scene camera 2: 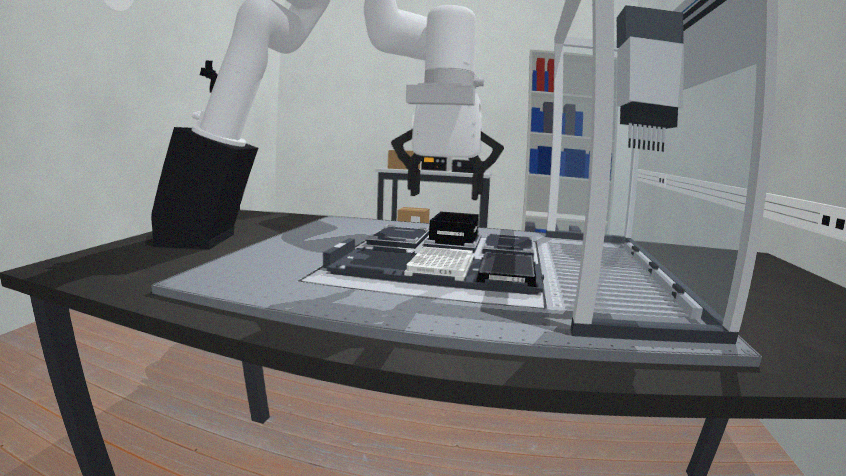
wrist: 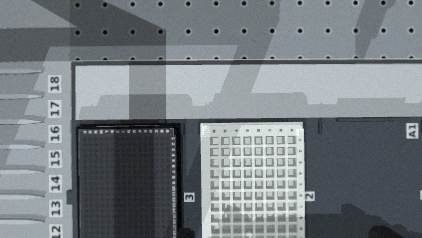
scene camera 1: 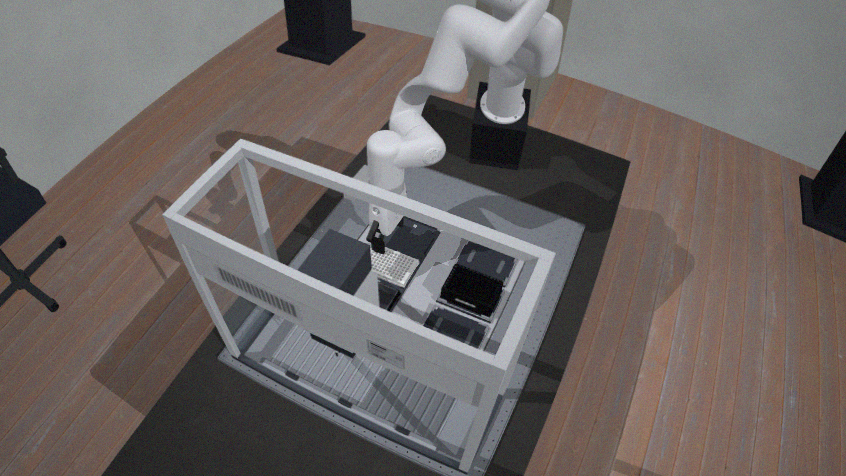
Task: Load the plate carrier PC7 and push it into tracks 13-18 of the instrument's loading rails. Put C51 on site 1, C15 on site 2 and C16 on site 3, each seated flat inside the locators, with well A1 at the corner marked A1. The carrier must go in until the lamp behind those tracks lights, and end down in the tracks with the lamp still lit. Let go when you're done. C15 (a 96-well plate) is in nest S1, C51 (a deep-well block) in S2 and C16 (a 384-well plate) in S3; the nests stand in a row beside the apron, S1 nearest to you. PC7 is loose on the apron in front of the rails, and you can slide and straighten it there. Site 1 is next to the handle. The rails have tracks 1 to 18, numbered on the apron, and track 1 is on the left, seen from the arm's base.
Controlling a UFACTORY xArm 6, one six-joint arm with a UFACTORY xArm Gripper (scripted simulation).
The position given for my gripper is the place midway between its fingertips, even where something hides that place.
Observation:
I see my gripper [scene camera 2: 444,197], a white 96-well plate C15 [scene camera 2: 429,260], a dark carrier PC7 [scene camera 2: 382,263] and a nest S3 [scene camera 1: 453,325].
The white 96-well plate C15 is seen too in the wrist view [wrist: 233,191] and in scene camera 1 [scene camera 1: 397,269]. The dark carrier PC7 also shows in the wrist view [wrist: 355,168] and in scene camera 1 [scene camera 1: 415,239]. The nest S3 also shows in scene camera 2 [scene camera 2: 493,240].

